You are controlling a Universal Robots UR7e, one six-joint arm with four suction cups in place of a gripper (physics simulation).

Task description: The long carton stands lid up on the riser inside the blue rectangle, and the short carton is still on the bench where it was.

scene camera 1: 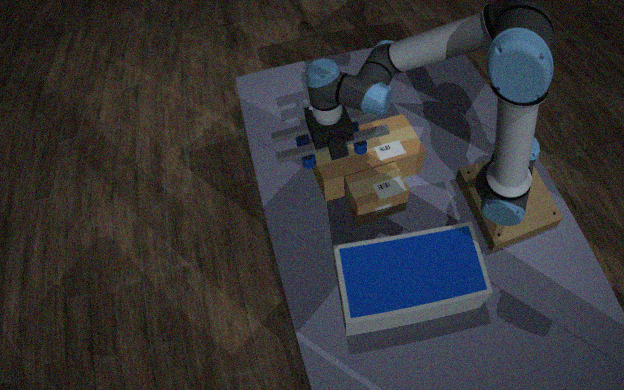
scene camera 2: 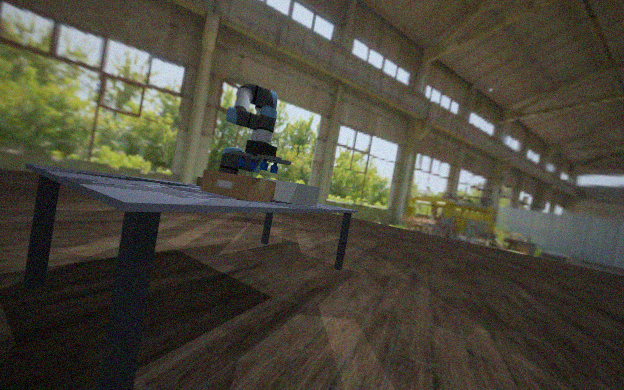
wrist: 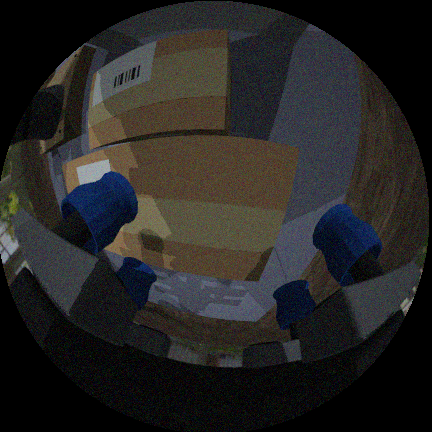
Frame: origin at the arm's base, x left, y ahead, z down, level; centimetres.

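Seen in the pictures: hand at its tool point: [scene camera 2: 257,169] [wrist: 220,260]; arm's base at its link origin: [wrist: 52,111].
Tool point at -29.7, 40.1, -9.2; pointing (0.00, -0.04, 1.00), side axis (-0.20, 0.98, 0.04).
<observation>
Pixels of each thing's top centre, then the offset from my tool point to it, as dx, dy, dz. Level surfaces: height alone.
- long carton at its top centre: [wrist: 129,216] [scene camera 1: 366,144] [scene camera 2: 238,175] +1.1, -10.4, +4.1
- short carton at its top centre: [wrist: 136,84] [scene camera 1: 377,183] +13.8, -6.2, +4.1
- blue rectangle at its top centre: [scene camera 1: 415,270] +40.5, -1.2, +2.4
- white riser at its top centre: [scene camera 1: 415,270] [scene camera 2: 288,182] +40.5, -1.2, +2.4
- bench at its surface level: dz +14.4
The long carton [scene camera 1: 415,160] [scene camera 2: 250,190] [wrist: 200,175] lies on the bench, with a tape strip and a white label on its top. The short carton [scene camera 1: 365,194] [wrist: 190,80] sits close beside its long side, also labelled and taped. My suction gripper [scene camera 1: 331,143] [scene camera 2: 258,165] [wrist: 220,260] has four blue cups, suction off, holding nothing. It hangs above the long carton, nearer the end away from the arm's base. A gap shows under the cups in scene camera 2. The blue rectangle [scene camera 1: 415,270] covers the top of the white riser [scene camera 1: 420,319] [scene camera 2: 300,194].
The arm's base stands on a wooden plate [scene camera 1: 540,215] at the right of the bench [scene camera 1: 300,280] [scene camera 2: 165,202]. The riser is on the other side of the short carton from the long carton. The bench's edge is close to the long carton's far end.
</observation>
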